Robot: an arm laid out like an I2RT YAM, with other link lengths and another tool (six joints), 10 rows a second.
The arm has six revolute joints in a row. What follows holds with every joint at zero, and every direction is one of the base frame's. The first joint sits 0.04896 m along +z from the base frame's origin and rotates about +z. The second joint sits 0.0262 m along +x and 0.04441 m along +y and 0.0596 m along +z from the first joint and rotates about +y. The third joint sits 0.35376 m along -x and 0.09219 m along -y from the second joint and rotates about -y. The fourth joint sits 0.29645 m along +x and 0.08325 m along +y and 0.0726 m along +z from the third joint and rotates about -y. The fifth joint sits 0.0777 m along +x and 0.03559 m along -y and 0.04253 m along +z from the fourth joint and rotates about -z. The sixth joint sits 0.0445 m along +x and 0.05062 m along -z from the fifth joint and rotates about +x. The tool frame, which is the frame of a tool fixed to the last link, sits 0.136 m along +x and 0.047 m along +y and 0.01 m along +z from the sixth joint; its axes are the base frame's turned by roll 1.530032, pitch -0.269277 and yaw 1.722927 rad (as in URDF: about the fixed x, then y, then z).
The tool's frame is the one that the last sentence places.
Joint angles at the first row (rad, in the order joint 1, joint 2, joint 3, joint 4, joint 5, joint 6):
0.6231 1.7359 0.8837 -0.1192 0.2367 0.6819
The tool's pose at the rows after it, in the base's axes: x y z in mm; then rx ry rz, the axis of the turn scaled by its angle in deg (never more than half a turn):
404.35 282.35 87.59 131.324 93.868 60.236
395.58 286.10 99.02 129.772 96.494 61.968
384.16 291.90 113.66 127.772 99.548 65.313
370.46 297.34 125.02 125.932 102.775 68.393
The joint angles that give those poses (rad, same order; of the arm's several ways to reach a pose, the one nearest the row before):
0.6281 1.6977 0.8566 -0.1314 0.2199 0.6571
0.6357 1.6600 0.8470 -0.1390 0.2005 0.6315
0.6460 1.6115 0.8280 -0.1310 0.1703 0.6041
0.6579 1.5658 0.8040 -0.1211 0.1368 0.5804

